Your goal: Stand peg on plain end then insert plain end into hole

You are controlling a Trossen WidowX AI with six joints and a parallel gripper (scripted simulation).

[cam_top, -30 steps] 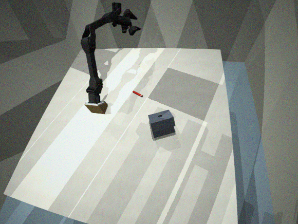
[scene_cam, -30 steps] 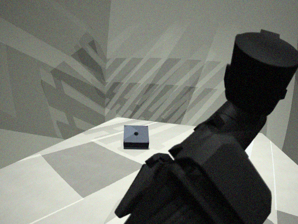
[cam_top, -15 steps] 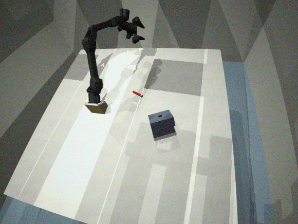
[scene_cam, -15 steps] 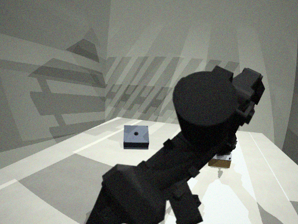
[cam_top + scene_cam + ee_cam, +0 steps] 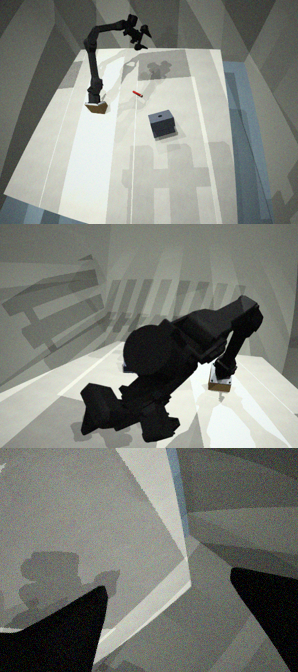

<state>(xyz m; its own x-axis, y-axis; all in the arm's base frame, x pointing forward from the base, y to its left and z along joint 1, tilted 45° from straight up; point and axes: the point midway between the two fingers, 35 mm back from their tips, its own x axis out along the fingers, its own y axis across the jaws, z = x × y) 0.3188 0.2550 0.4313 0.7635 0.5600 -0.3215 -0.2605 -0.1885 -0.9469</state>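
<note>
Right now my gripper tip is 40 cm to the left of the red peg, 12 cm above it and 8 cm past it. The rest, counted from my gripper tip: sloped panel (62 cm to the right, 7 cm below, 7 cm ahead).
</note>
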